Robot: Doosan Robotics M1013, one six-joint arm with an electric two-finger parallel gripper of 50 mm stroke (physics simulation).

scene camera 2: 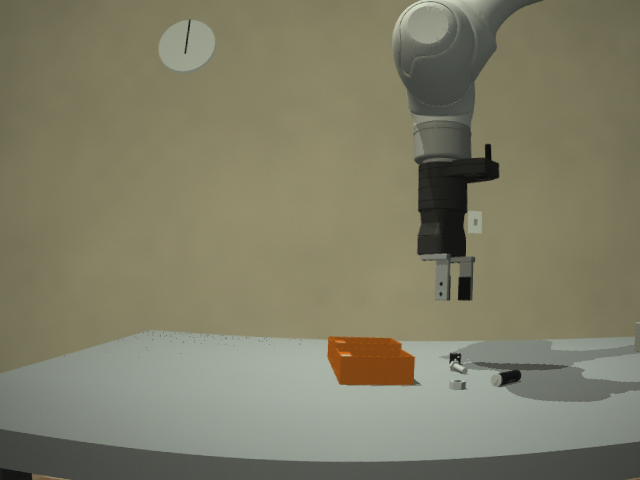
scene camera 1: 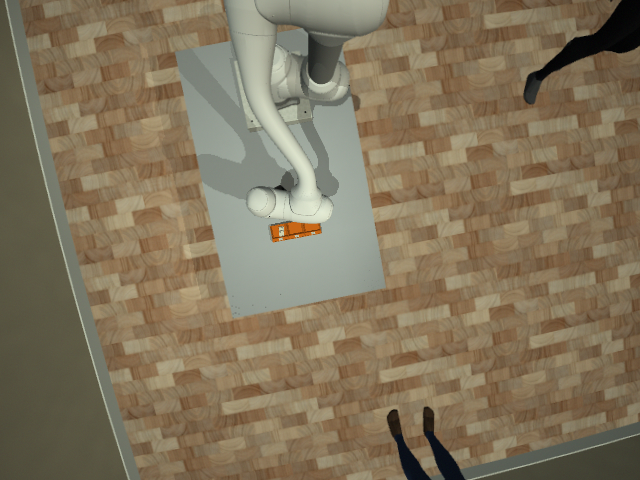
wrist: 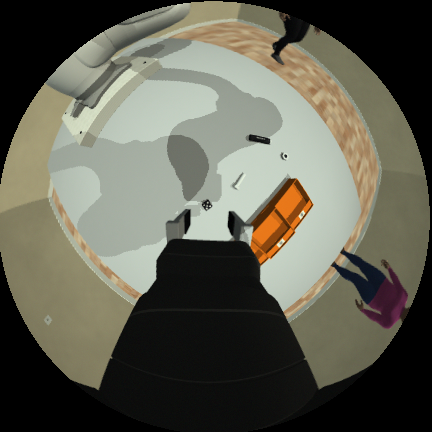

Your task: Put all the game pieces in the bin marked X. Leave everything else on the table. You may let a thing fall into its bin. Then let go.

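Places are measured from the arm's base along level axes (x ahead, y left, z up), in centimetres.
Pixels of known places: gripper, fingertip midpoint: (scene camera 2: 454, 300) (wrist: 208, 217); arm's base, link origin: (scene camera 1: 276, 91).
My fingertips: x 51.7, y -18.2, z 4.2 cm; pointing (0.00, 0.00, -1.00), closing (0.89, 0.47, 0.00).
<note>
For each thing: its middle in the pictures, then the offset to it from my fingertips. Level surfaces: height alone.
- black die with white dots, body centre: (scene camera 2: 455, 358) (wrist: 206, 204) dx -0.6, dy +0.1, dz -8.6 cm
- table, surface height: dz -9.5 cm
- orange three-part bin, body centre: (scene camera 2: 364, 354) (wrist: 269, 231) (scene camera 1: 295, 229) dx +14.2, dy +2.3, dz -7.5 cm
- white domino, body centre: (scene camera 1: 281, 231) dx +12.3, dy -5.0, dz -8.4 cm
- pale bolt, body centre: (scene camera 2: 459, 368) (wrist: 239, 180) dx +2.6, dy +7.8, dz -8.9 cm
- hex nut, body centre: (scene camera 2: 457, 384) (wrist: 284, 156) dx +8.6, dy +19.1, dz -9.0 cm
- black battery-like cylinder, body centre: (scene camera 2: 506, 377) (wrist: 260, 139) dx +1.7, dy +18.4, dz -8.7 cm
A black die with white dots (scene camera 2: 454, 357) (wrist: 207, 205) lies on the table (scene camera 1: 330, 268) (scene camera 2: 206, 408). An orange three-part bin (scene camera 1: 305, 235) (scene camera 2: 376, 369) (wrist: 285, 220) stands beside it. In scene camera 1 a white domino (scene camera 1: 281, 231) lies in its left end compartment. In the wrist view that end is mostly hidden behind the gripper, and the X label does not show. My gripper (scene camera 2: 453, 298) (wrist: 208, 217) is open and empty, high above the table, roughly over the die. In scene camera 1 the arm hides the fingers and the die.
A pale bolt (scene camera 2: 458, 367) (wrist: 239, 181) lies between the die and the bin's far end. A hex nut (scene camera 2: 457, 384) (wrist: 284, 156) and a black battery-like cylinder (scene camera 2: 506, 377) (wrist: 259, 139) lie farther off. The robot's base plate (wrist: 112, 102) is at the table's other end.
</note>
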